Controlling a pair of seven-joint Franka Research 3 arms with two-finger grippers.
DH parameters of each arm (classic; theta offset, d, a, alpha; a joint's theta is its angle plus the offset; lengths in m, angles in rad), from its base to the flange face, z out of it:
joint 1: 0 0.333 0 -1.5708
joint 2: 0 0 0 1.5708
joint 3: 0 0.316 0.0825 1.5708
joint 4: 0 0 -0.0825 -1.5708
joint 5: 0 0.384 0 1.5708
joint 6: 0 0 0.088 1.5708
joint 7: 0 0.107 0 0
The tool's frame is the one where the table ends.
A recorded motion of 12 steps. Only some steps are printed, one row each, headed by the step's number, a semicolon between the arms.
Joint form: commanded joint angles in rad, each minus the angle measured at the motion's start. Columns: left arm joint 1, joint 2, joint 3, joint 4, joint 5, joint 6, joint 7; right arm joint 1, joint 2, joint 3, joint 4, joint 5, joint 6, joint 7.
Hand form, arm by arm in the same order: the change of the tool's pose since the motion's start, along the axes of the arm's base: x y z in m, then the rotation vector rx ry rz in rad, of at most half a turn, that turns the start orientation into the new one. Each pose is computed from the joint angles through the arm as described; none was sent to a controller.
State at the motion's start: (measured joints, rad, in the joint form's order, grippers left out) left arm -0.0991 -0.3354 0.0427 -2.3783 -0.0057 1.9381 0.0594; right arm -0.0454 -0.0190 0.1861 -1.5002 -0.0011 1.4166 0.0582
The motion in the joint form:
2: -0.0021 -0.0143 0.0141 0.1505 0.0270 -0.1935 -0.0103; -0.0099 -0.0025 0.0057 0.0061 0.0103 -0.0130 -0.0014
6: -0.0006 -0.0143 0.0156 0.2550 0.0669 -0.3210 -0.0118; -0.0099 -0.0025 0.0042 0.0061 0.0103 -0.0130 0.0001
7: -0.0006 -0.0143 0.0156 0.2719 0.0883 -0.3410 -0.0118; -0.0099 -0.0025 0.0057 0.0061 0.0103 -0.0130 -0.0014
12: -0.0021 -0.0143 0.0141 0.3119 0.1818 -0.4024 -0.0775; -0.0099 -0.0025 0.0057 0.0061 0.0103 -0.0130 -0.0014
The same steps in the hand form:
2: 0.0039 0.0086 0.0609 0.0228 0.0277 0.0119; -0.0021 -0.0011 0.0030 0.0091 0.0058 -0.0018
6: 0.0033 0.0151 0.1003 0.0635 0.0484 0.0111; -0.0020 -0.0019 0.0030 0.0090 0.0058 -0.0048
7: 0.0030 0.0176 0.1069 0.0849 0.0502 0.0088; -0.0021 -0.0011 0.0030 0.0091 0.0058 -0.0018
12: 0.0004 0.0273 0.1222 0.1892 0.0607 0.0645; -0.0021 -0.0011 0.0030 0.0091 0.0058 -0.0018

